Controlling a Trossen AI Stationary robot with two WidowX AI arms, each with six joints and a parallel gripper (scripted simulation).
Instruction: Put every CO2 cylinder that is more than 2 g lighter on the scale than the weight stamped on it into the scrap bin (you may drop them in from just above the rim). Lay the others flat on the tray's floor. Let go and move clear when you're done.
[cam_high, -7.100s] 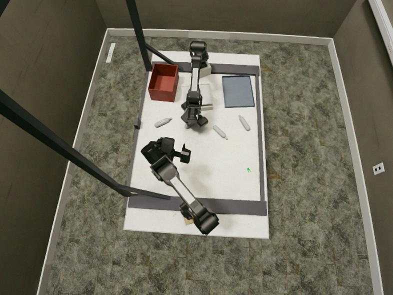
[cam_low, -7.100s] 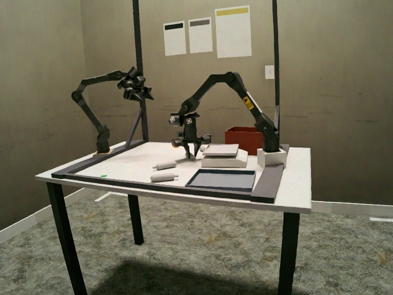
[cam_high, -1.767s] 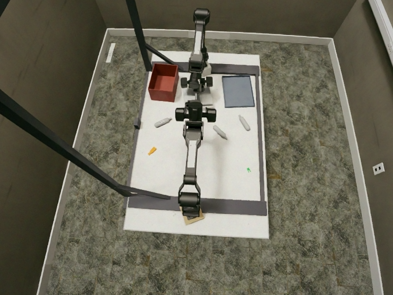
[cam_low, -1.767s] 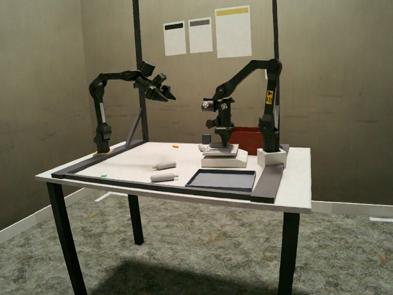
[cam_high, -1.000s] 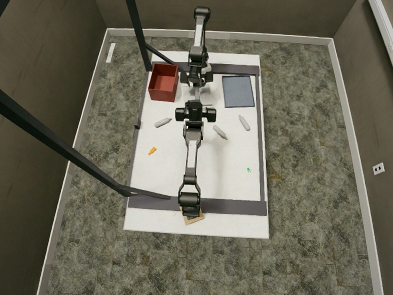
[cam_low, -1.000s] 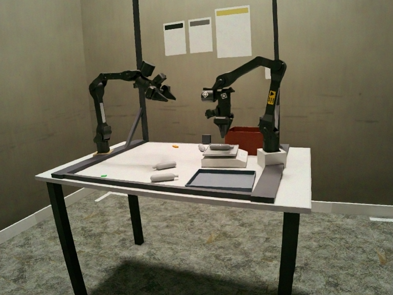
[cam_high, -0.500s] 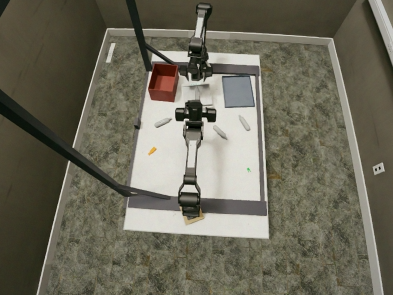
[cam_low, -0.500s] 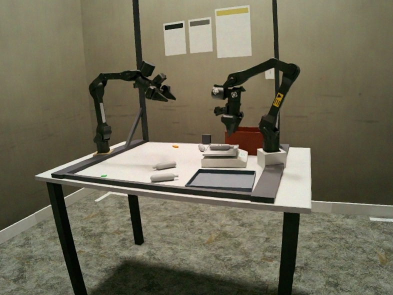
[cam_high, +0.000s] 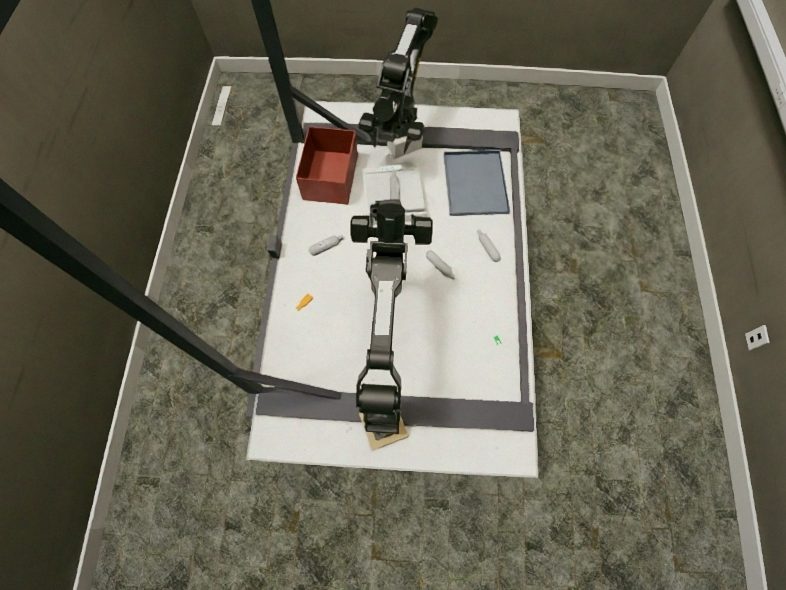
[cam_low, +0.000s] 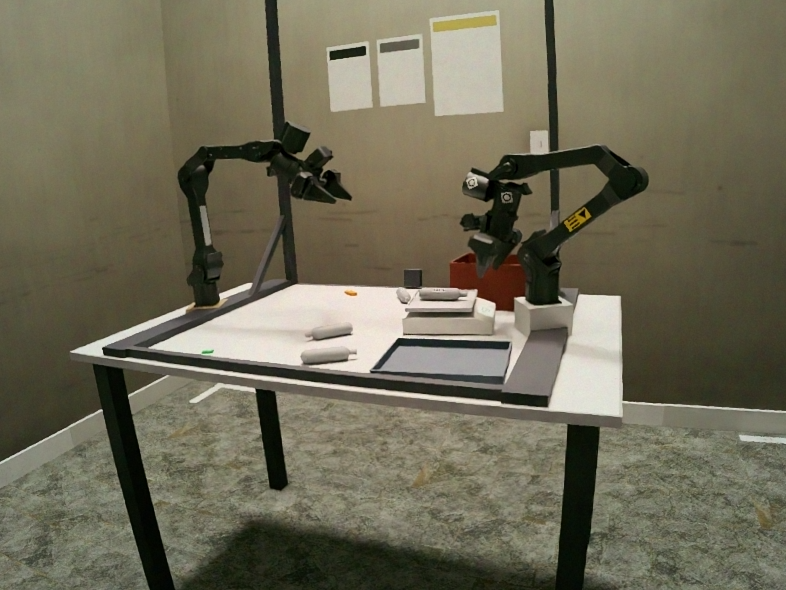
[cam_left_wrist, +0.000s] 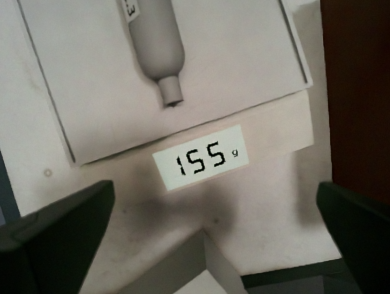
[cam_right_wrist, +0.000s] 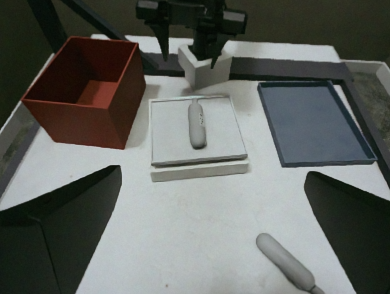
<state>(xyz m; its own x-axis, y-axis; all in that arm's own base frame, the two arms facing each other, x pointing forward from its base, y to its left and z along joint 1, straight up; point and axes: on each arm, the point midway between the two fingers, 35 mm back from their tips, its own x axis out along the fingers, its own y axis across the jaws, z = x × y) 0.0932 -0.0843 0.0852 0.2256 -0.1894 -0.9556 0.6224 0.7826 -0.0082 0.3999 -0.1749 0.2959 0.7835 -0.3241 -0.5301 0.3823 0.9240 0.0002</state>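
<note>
Right now my left hand is 11 cm to the left of the scale platform, 10 cm above it and 2 cm short of it. Round my left hand: scale 12 cm below, 10 cm to the right, 1 cm ahead; then red scrap bin 20 cm behind, 12 cm below, 3 cm to the right; then tray 28 cm ahead, 15 cm below, 3 cm to the right.
</note>
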